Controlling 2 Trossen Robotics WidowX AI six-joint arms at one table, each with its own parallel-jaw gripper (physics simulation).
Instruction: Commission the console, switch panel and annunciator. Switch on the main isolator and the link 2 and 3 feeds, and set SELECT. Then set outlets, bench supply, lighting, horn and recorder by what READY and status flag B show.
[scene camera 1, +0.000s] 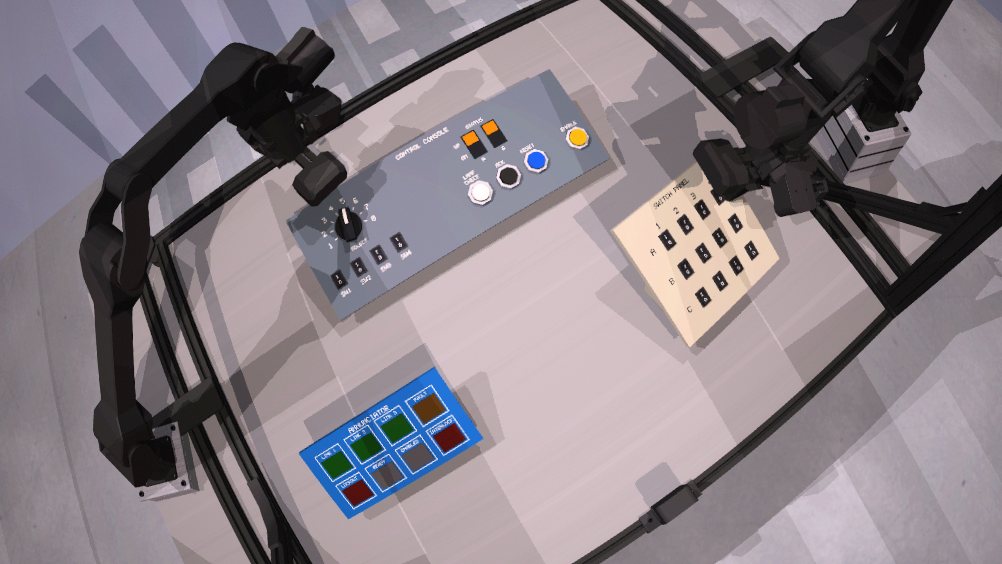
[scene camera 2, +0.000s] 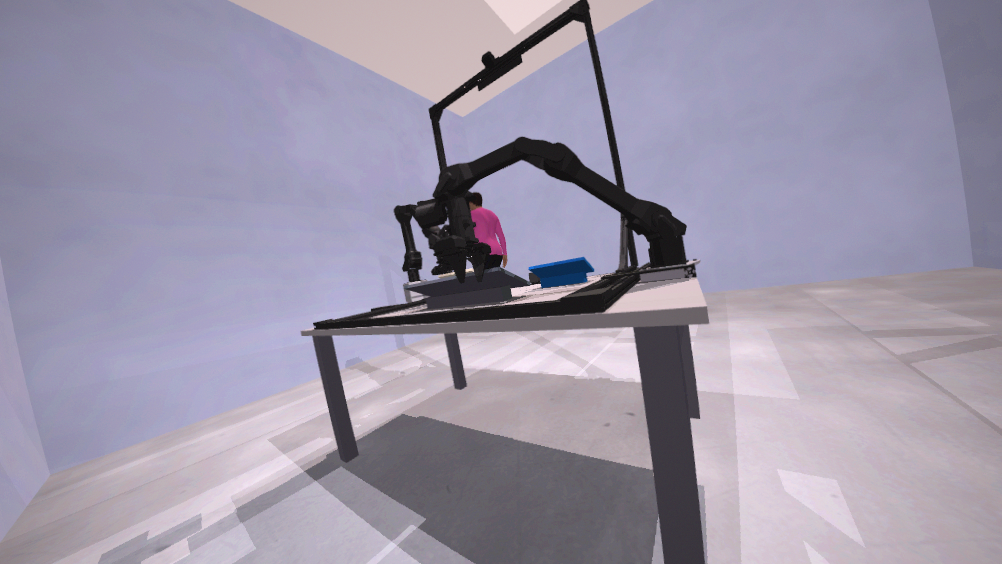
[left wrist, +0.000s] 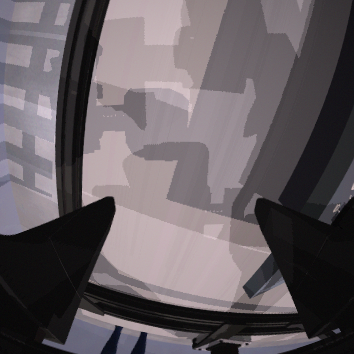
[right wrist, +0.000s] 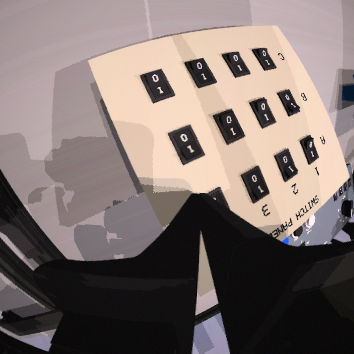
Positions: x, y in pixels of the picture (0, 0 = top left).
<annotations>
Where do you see my left gripper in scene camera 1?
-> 304, 179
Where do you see my right gripper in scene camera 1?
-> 727, 198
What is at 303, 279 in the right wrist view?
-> My right gripper.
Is my left gripper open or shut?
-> Open.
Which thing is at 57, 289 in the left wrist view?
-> My left gripper.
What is my left gripper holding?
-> Nothing.
</annotations>
